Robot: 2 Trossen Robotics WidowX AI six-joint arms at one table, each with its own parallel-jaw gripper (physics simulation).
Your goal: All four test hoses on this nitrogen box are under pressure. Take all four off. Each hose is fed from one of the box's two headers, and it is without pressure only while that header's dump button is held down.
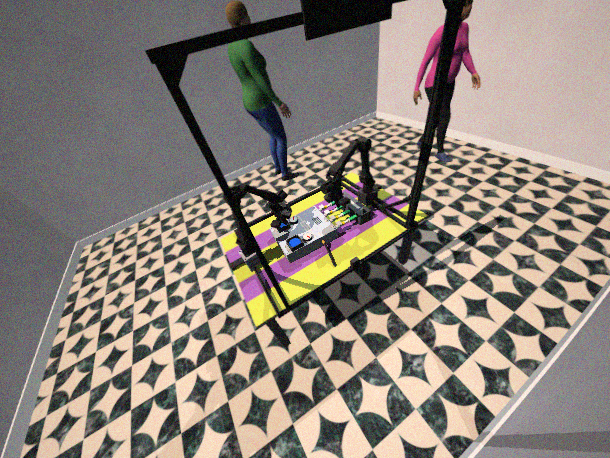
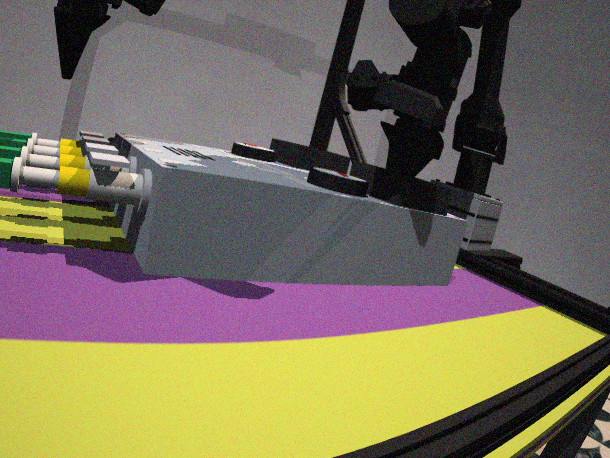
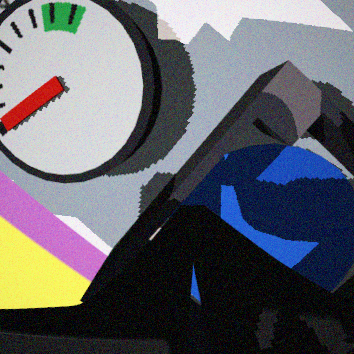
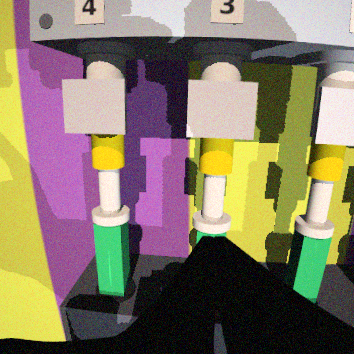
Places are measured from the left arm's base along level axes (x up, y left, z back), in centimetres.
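Where they show: left gripper, fingertip midpoint: [image 1: 285, 223] [image 2: 385, 199] [image 3: 190, 216]; right gripper, fingertip midpoint: [image 1: 338, 207] [image 2: 66, 79] [image 4: 211, 246]; left arm's base at its link origin: [image 1: 248, 251] [image 2: 468, 191]; right arm's base at its link origin: [image 1: 367, 190].
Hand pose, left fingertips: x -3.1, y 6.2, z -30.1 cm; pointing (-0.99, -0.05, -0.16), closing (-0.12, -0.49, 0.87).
Each offset is from my left fingertips to the top centre of the thing. "*": to the spot under its first point. Level surfaces: height alone.
The grey nitrogen box [image 1: 312, 227] [image 2: 294, 232] lies on the yellow and purple mat @(dx -8.1 cm) [image 1: 349, 254]. My left gripper [image 1: 280, 223] [image 2: 404, 184] [image 3: 190, 216] is shut and empty, its tip down at the edge of a blue dump button @(dx +0.1, dy -0.6, dz +2.8 cm) [image 3: 281, 211]. A second blue button @(dx +1.5, dy -19.3, dz +5.7 cm) [image 1: 295, 242] lies nearer the front. The gauge @(* dx +1.4, dy -2.1, dz -5.1 cm) [image 3: 70, 88] beside it shows a red needle low at the left, off the green band. My right gripper [image 1: 331, 196] [image 4: 211, 246] is shut and empty, just over hose 3 @(* dx -1.9, dy -18.8, dz -30.4 cm) [image 4: 214, 189]. Hose 4 @(* dx -1.9, dy -25.6, dz -30.3 cm) [image 4: 109, 197] and a third hose @(* dx -1.9, dy -12.1, dz -31.6 cm) [image 4: 320, 197] sit plugged in on either side.
A black frame [image 1: 194, 123] spans the table, with one post [image 1: 430, 132] at the right. Two people stand behind, one in green [image 1: 255, 82] and one in pink [image 1: 449, 54]. Two gauges [image 2: 337, 181] [image 2: 253, 151] rise from the box top. Hose ends @(* dx -2.1, dy -3.1, dz -28.0 cm) [image 2: 103, 182] stick out at the box's left.
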